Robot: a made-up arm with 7 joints.
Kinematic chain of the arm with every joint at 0, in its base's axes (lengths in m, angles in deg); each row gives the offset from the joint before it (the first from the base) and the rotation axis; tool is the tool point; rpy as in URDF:
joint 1: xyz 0 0 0.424 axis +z
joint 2: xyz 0 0 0 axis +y
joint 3: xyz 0 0 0.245 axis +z
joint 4: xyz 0.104 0 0 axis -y
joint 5: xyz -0.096 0 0.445 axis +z
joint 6: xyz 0 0 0 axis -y
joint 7: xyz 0.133 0 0 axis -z
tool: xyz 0 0 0 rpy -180 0 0
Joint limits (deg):
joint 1: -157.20..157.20
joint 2: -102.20..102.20
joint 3: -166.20..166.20
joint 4: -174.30..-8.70
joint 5: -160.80..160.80
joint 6: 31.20..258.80
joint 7: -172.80..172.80
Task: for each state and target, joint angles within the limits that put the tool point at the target. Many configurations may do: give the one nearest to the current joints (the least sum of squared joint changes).
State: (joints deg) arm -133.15 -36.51 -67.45 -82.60 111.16 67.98 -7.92
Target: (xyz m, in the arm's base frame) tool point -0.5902 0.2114 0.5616
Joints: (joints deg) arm -128.17 -29.38 -71.89 -123.47 107.65 69.78 -7.92
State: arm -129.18 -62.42 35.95 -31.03 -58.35 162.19 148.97
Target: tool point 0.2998 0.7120 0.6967
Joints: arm -100.11 -77.62 35.26 -24.89 -51.31 139.11 148.97
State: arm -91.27 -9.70 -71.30 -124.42 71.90 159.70 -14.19
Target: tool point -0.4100 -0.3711 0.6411
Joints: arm -75.92 -21.44 -44.29 -122.72 72.12 170.28 -14.19
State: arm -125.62 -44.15 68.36 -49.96 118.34 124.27 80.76
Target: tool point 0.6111 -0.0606 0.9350
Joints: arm -127.58 -50.45 77.28 -59.22 120.45 126.32 80.76
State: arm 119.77 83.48 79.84 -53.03 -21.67 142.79 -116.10
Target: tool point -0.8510 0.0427 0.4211
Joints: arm 150.88 86.47 80.40 -42.06 -16.44 111.07 -116.10
